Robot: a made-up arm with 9 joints. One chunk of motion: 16 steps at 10 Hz.
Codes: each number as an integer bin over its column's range. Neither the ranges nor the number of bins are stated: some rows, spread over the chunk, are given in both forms.
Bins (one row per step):
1: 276 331 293 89 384 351
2: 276 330 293 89 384 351
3: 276 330 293 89 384 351
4: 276 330 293 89 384 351
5: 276 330 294 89 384 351
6: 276 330 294 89 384 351
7: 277 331 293 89 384 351
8: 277 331 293 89 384 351
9: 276 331 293 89 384 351
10: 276 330 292 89 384 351
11: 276 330 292 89 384 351
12: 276 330 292 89 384 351
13: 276 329 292 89 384 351
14: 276 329 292 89 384 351
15: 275 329 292 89 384 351
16: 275 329 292 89 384 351
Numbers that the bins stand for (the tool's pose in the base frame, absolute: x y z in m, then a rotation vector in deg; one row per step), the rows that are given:
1: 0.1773 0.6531 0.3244 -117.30 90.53 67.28
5: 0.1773 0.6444 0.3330 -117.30 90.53 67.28
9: 0.1773 0.6531 0.3244 -117.30 90.53 67.28
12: 0.1773 0.6444 0.3157 -117.30 90.53 67.28
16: 0.1687 0.6358 0.3157 -117.30 90.53 67.28
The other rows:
2: 0.1773 0.6444 0.3244 -117.30 90.53 67.28
3: 0.1773 0.6444 0.3244 -117.30 90.53 67.28
4: 0.1773 0.6444 0.3244 -117.30 90.53 67.28
6: 0.1773 0.6444 0.3330 -117.30 90.53 67.28
7: 0.1860 0.6531 0.3244 -117.30 90.53 67.28
8: 0.1860 0.6531 0.3244 -117.30 90.53 67.28
10: 0.1773 0.6444 0.3157 -117.30 90.53 67.28
11: 0.1773 0.6444 0.3157 -117.30 90.53 67.28
13: 0.1773 0.6358 0.3157 -117.30 90.53 67.28
14: 0.1773 0.6358 0.3157 -117.30 90.53 67.28
15: 0.1687 0.6358 0.3157 -117.30 90.53 67.28

